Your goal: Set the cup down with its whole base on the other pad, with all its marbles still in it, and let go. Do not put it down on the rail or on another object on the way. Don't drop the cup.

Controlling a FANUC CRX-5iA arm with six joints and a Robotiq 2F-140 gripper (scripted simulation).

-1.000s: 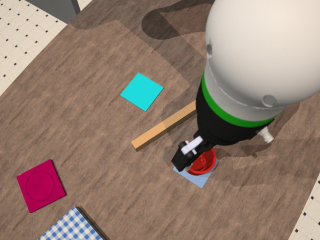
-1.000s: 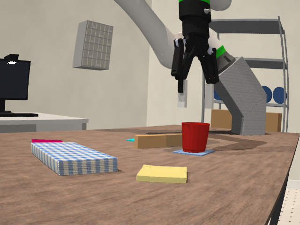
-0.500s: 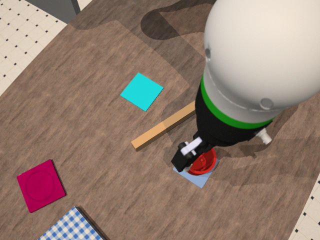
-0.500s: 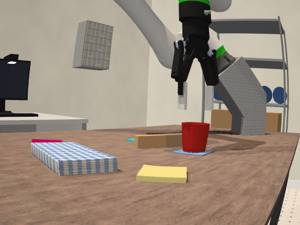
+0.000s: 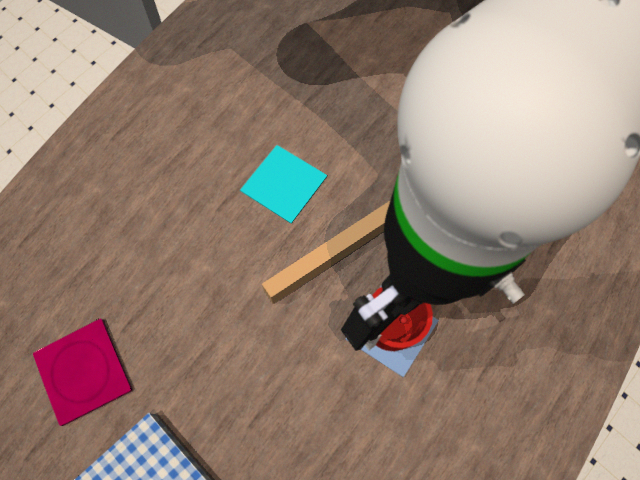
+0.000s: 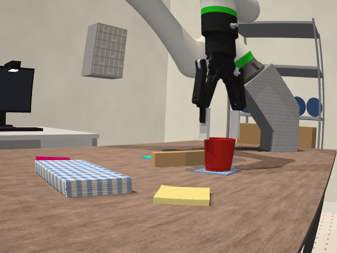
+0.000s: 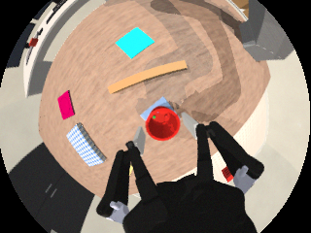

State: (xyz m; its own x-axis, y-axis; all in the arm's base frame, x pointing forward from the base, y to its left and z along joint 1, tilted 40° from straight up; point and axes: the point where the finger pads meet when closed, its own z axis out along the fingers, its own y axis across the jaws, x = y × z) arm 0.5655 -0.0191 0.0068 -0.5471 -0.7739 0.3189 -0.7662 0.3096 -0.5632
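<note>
Now: the red cup 80 mm below my hand. Also, from my hand: orange rail: 70 mm behind, 90 mm to the right, 90 mm below; blue marble: 10 mm behind, 20 mm to the right, 80 mm below; blue-checked cloth stack: 290 mm ahead, 180 mm to the right, 90 mm below.
</note>
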